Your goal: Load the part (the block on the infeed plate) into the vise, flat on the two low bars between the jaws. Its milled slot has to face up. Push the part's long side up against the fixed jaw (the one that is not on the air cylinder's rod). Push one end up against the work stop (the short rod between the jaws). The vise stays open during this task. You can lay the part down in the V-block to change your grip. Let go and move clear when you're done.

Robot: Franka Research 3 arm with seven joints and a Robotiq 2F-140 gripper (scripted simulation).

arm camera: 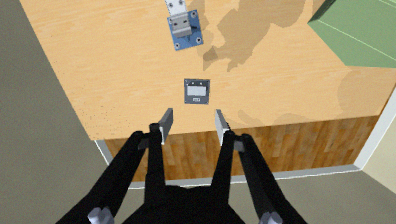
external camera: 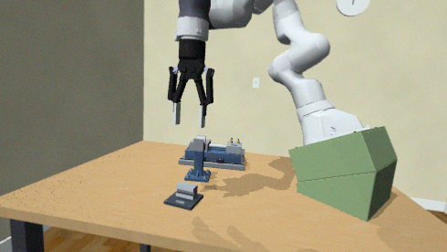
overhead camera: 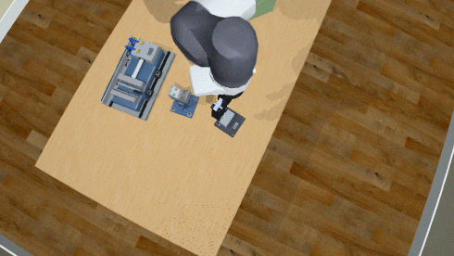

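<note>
My gripper is now 1 cm to the right of the grey part and 23 cm above it. From my hand the other things lie so: vise (5 cm behind, 39 cm to the right, 22 cm below); dark work stop rod (2 cm ahead, 34 cm to the right, 17 cm below); grey air cylinder (14 cm behind, 38 cm to the right, 18 cm below).
</note>
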